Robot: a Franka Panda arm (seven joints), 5 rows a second.
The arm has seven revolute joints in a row. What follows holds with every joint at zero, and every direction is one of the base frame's.
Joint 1 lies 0.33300 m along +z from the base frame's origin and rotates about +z.
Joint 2 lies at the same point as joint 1 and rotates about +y.
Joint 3 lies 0.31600 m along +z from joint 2 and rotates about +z.
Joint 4 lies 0.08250 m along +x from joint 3 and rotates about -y.
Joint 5 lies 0.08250 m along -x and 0.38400 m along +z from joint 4 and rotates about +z.
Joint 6 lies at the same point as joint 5 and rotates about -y.
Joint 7 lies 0.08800 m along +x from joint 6 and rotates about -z.
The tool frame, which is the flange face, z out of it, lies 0.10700 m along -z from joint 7; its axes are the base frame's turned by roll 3.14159, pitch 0.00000 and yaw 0.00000 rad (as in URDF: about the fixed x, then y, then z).
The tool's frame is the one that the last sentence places.
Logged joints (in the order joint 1, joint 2, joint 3, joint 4, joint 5, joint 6, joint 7), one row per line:
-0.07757, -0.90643, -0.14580, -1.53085, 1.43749, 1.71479, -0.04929
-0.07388, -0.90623, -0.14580, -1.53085, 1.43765, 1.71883, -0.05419
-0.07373, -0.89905, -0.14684, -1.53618, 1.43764, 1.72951, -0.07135
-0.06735, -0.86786, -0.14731, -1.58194, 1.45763, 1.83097, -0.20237
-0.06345, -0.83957, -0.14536, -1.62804, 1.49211, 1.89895, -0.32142
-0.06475, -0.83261, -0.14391, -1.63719, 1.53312, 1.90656, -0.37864
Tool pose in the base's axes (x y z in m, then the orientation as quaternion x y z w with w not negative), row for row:
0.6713, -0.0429, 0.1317, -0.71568, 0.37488, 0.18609, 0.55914
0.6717, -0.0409, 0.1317, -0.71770, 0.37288, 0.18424, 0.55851
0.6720, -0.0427, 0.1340, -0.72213, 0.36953, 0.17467, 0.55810
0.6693, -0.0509, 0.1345, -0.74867, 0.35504, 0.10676, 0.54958
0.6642, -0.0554, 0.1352, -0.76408, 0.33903, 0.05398, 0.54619
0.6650, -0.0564, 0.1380, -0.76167, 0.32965, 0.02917, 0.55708
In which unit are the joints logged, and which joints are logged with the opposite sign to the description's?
The joints are logged in radians. Opposite sign: joint 2.
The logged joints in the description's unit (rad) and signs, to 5 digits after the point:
-0.07757, 0.90643, -0.14580, -1.53085, 1.43749, 1.71479, -0.04929
-0.07388, 0.90623, -0.14580, -1.53085, 1.43765, 1.71883, -0.05419
-0.07373, 0.89905, -0.14684, -1.53618, 1.43764, 1.72951, -0.07135
-0.06735, 0.86786, -0.14731, -1.58194, 1.45763, 1.83097, -0.20237
-0.06345, 0.83957, -0.14536, -1.62804, 1.49211, 1.89895, -0.32142
-0.06475, 0.83261, -0.14391, -1.63719, 1.53312, 1.90656, -0.37864

